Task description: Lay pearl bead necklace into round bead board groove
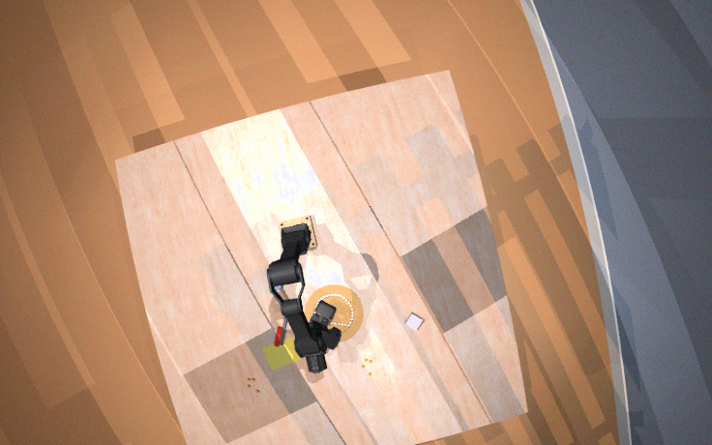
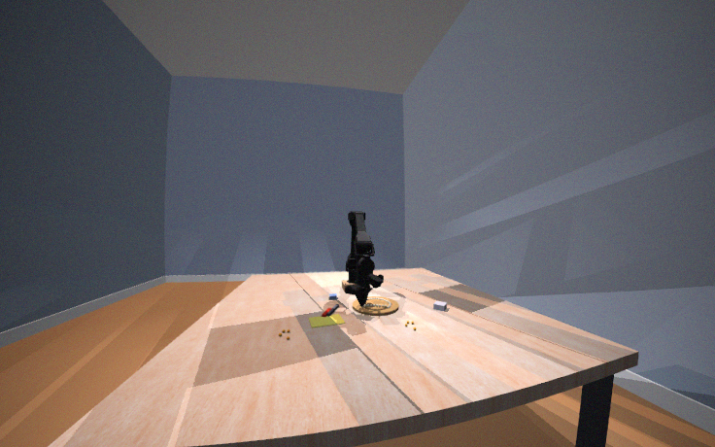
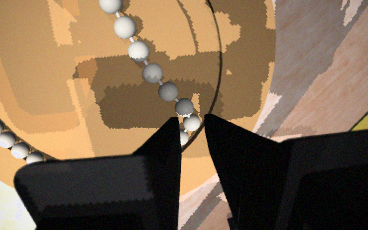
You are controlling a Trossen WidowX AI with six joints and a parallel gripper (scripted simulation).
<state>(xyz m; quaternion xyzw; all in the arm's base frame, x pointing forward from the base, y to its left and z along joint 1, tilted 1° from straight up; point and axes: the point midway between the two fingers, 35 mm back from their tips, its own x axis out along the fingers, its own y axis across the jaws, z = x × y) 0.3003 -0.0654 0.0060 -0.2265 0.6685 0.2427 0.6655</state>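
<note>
Now: gripper tip 10 mm past the round bead board, 60 mm to the right of it and 10 mm above it. From my gripper tip the other things lie so: blue block: 180 mm behind, 80 mm to the right, 10 mm below; then yellow note: 60 mm ahead, 170 mm to the right, 20 mm below; then red marker: 10 mm behind, 140 mm to the right, 10 mm below.
</note>
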